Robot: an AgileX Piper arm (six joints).
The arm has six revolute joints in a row. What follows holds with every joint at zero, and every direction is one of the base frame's.
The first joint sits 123 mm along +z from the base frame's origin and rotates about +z.
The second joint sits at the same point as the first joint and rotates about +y.
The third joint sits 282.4 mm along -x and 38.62 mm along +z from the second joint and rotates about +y.
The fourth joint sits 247.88 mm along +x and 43.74 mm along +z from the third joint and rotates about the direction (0.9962, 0, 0.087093).
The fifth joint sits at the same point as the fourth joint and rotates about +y.
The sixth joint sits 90.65 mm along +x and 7.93 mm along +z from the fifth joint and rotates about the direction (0.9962, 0, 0.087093).
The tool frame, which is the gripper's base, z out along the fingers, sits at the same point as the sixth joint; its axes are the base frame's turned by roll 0, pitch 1.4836 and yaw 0 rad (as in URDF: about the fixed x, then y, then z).
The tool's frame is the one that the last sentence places.
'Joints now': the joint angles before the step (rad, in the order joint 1, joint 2, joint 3, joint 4, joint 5, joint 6). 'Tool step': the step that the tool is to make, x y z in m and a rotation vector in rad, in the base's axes. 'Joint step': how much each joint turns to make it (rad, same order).
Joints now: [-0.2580 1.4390 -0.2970 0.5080 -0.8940 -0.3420]
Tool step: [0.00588 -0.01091 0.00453 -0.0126 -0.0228 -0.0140]
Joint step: [-0.0510 0.0190 -0.0350 -0.0480 -0.0020 0.0210]
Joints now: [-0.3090 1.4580 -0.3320 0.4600 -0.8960 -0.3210]
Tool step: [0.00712 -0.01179 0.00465 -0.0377 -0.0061 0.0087]
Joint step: [-0.0570 0.0240 -0.0400 -0.0779 0.0000 0.0070]
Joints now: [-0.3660 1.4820 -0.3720 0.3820 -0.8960 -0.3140]
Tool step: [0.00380 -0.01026 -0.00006 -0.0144 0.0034 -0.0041]
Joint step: [-0.0450 0.0270 -0.0260 -0.0501 -0.0001 0.0121]
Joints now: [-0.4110 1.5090 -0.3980 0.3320 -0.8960 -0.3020]
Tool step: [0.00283 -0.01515 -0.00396 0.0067 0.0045 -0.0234]
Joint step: [-0.0600 0.0440 -0.0300 -0.0480 0.0001 0.0300]
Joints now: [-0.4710 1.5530 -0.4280 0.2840 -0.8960 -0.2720]
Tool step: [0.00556 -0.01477 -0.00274 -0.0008 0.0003 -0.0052]
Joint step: [-0.0530 0.0470 -0.0410 -0.0611 0.0000 0.0310]
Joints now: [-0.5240 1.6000 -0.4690 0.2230 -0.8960 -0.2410]
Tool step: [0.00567 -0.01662 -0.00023 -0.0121 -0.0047 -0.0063]
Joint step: [-0.0530 0.0430 -0.0500 -0.0580 0.0000 0.0220]
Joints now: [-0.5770 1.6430 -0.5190 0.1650 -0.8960 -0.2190]
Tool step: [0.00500 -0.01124 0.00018 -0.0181 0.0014 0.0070]
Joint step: [-0.0330 0.0310 -0.0390 -0.0480 0.0000 0.0090]
